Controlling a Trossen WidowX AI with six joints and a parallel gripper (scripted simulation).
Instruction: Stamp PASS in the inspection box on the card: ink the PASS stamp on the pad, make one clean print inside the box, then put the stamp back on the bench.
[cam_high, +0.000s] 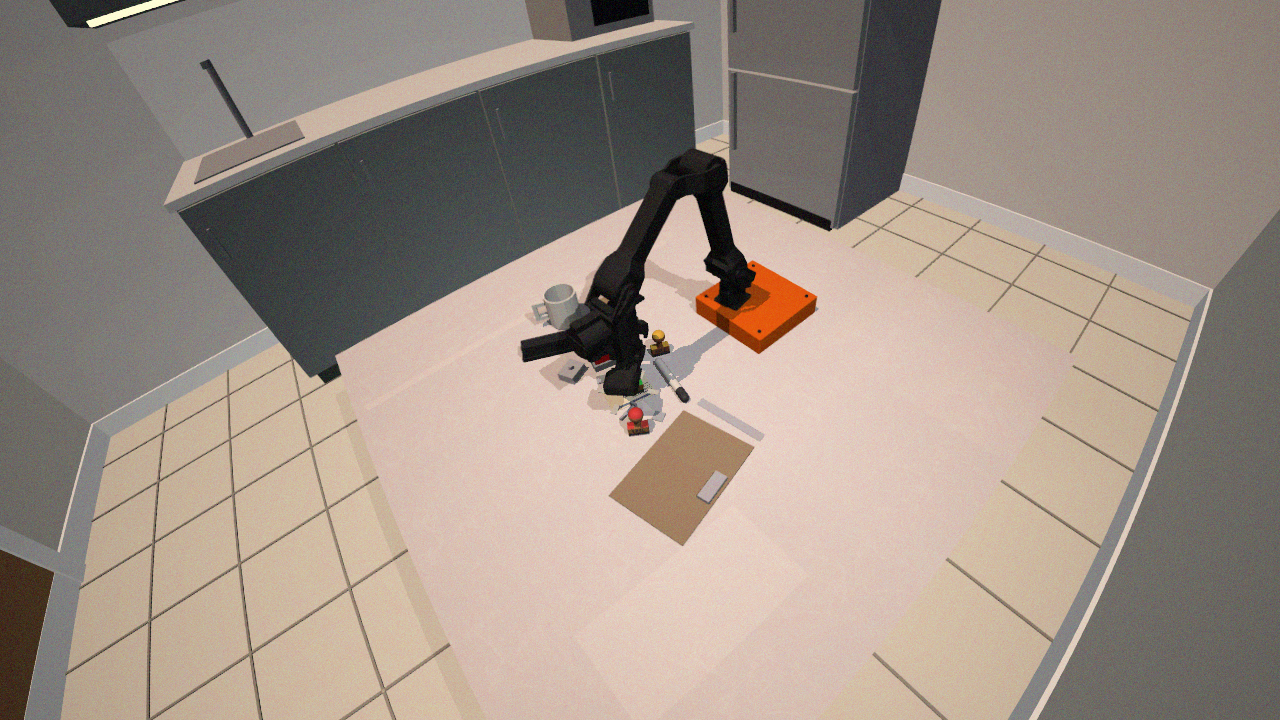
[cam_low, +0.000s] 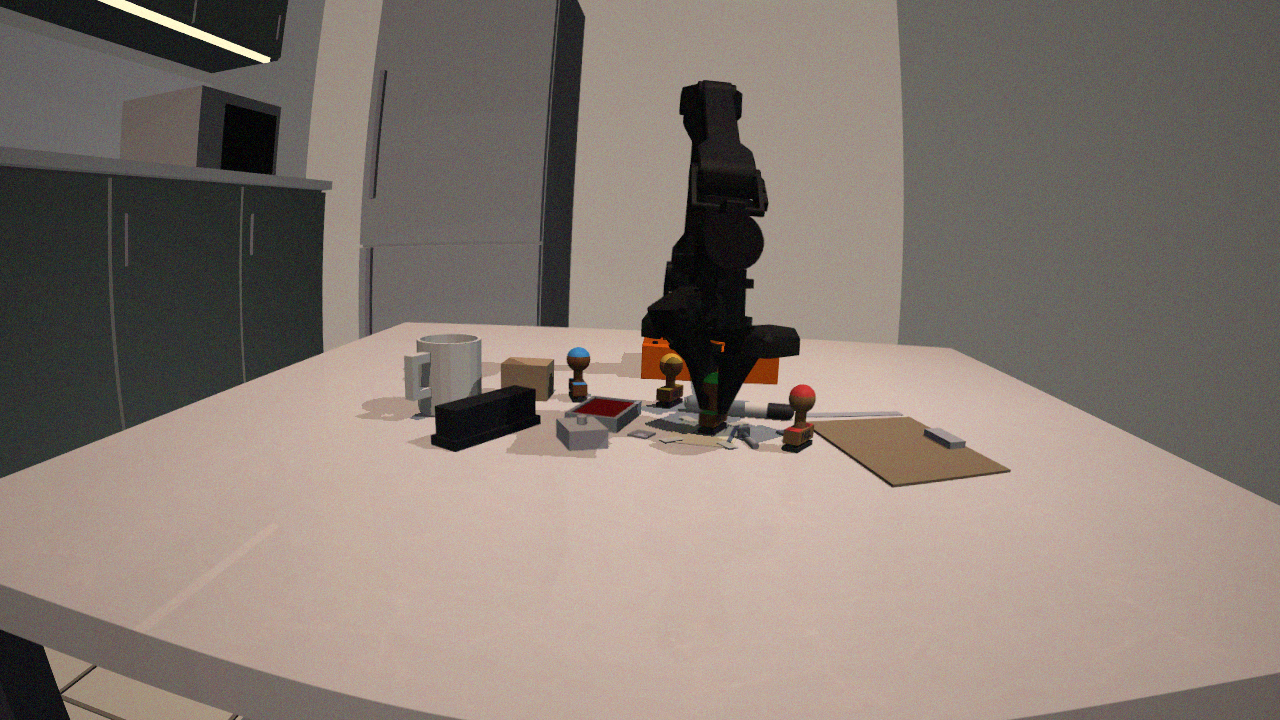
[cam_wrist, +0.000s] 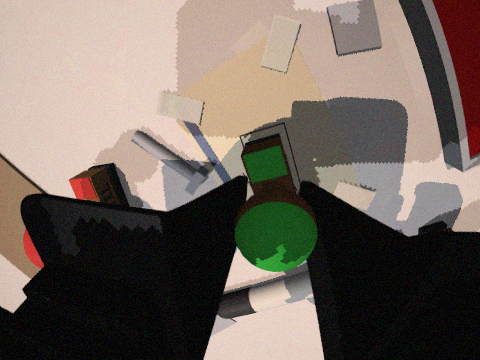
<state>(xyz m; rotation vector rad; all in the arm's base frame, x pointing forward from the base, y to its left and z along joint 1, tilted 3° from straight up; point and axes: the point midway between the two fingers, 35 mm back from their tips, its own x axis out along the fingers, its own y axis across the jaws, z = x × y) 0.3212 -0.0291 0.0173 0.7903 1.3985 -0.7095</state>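
Now: the green-knobbed stamp right at my gripper tip. Round my gripper tip: cream card (20 mm below, 10 mm to the right, 10 mm ahead); then red stamp (80 mm to the left, 70 mm ahead); then marker (60 mm to the left, 60 mm behind, 10 mm below).
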